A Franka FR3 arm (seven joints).
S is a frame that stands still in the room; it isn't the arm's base.
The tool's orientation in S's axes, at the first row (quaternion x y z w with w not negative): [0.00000, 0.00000, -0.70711, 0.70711]
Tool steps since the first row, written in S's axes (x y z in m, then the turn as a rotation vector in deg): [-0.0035, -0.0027, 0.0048, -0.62, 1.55, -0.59]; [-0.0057, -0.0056, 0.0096, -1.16, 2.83, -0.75]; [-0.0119, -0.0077, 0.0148, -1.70, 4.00, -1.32]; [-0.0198, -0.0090, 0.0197, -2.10, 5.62, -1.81]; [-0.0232, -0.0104, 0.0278, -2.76, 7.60, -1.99]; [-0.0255, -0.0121, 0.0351, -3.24, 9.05, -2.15]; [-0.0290, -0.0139, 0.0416, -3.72, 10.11, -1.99]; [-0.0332, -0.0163, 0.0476, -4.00, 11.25, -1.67]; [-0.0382, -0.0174, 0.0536, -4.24, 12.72, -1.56]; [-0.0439, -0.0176, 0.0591, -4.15, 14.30, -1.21]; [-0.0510, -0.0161, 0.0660, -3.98, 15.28, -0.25]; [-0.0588, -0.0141, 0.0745, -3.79, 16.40, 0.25]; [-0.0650, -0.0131, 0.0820, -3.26, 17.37, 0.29]
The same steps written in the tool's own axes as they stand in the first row. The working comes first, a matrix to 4 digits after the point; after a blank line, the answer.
The tool's axes in the first row as the columns of a matrix, in S's axes (used below as rounded here):
[0.0000, 1.0000, 0.0000]
[-1.0000, 0.0000, 0.0000]
[0.0000, 0.0000, 1.0000]

[0.0027, -0.0035, 0.0048, -1.55, -0.62, -0.59]; [0.0056, -0.0057, 0.0096, -2.83, -1.16, -0.75]; [0.0077, -0.0119, 0.0148, -4.00, -1.70, -1.32]; [0.0090, -0.0198, 0.0197, -5.62, -2.10, -1.81]; [0.0104, -0.0232, 0.0278, -7.60, -2.76, -1.99]; [0.0121, -0.0255, 0.0351, -9.05, -3.24, -2.15]; [0.0139, -0.0290, 0.0416, -10.11, -3.72, -1.99]; [0.0163, -0.0332, 0.0476, -11.25, -4.00, -1.67]; [0.0174, -0.0382, 0.0536, -12.72, -4.24, -1.56]; [0.0176, -0.0439, 0.0591, -14.30, -4.15, -1.21]; [0.0161, -0.0510, 0.0660, -15.28, -3.98, -0.25]; [0.0141, -0.0588, 0.0745, -16.40, -3.79, 0.25]; [0.0131, -0.0650, 0.0820, -17.37, -3.26, 0.29]
